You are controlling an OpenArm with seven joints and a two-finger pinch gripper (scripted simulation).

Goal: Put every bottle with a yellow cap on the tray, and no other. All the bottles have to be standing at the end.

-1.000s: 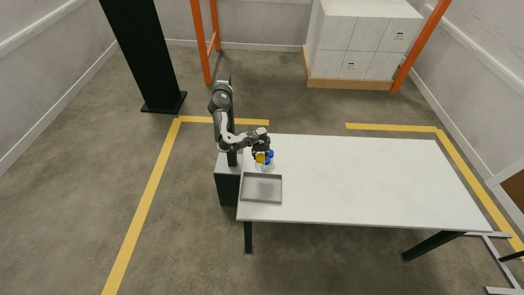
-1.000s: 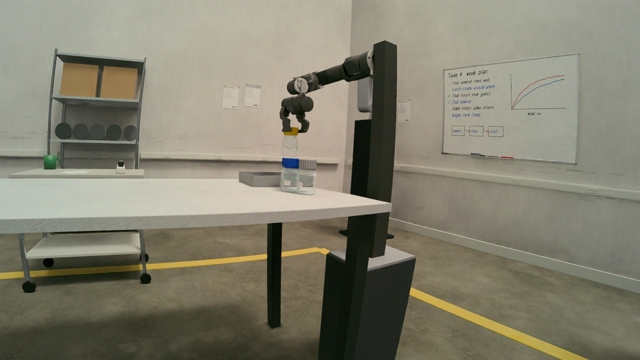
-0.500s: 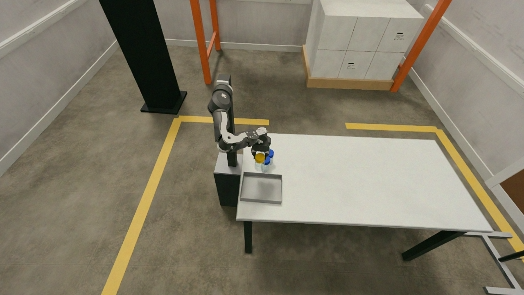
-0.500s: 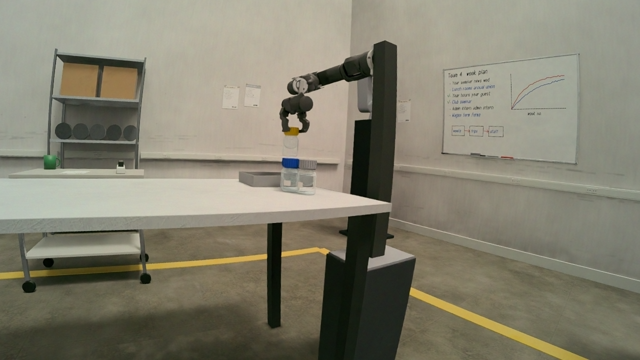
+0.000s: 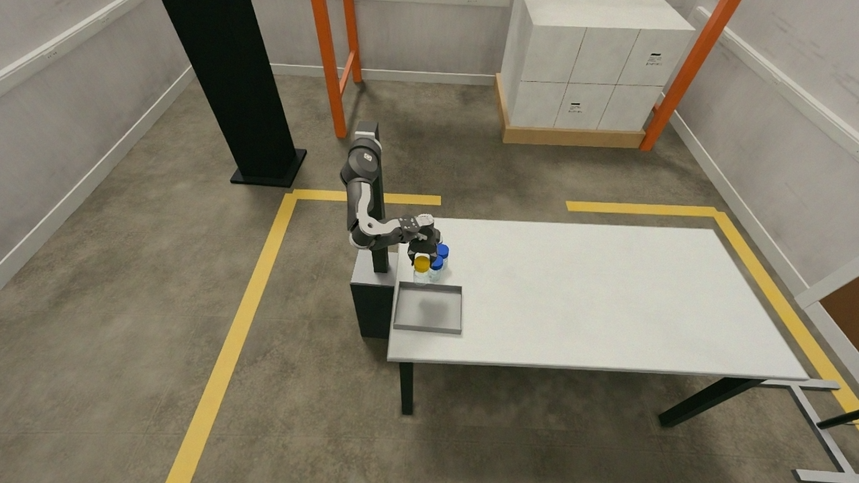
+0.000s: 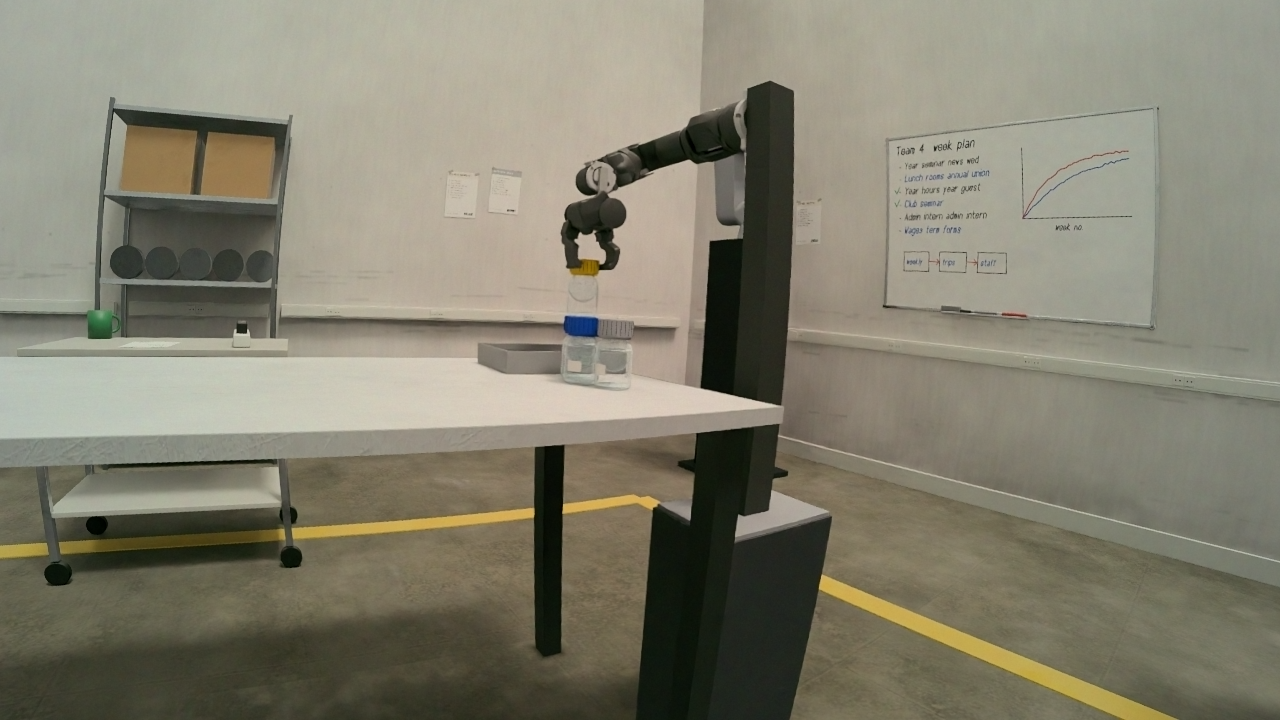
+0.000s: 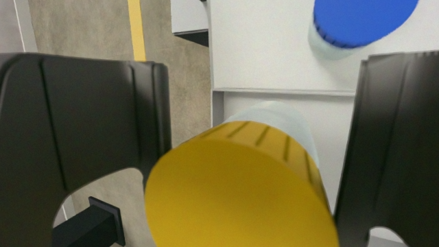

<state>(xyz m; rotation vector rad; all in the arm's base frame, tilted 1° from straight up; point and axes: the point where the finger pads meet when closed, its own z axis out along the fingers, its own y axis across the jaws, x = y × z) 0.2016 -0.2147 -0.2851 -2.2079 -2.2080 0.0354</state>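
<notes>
Right now my hand is 2 cm to the left of the yellow-capped bottle and 5 cm above it. Also, from my hand: grey tray: 4 cm ahead, 8 cm to the right, 18 cm below; grey-capped bottle: 4 cm ahead, 18 cm to the left, 15 cm below.
</notes>
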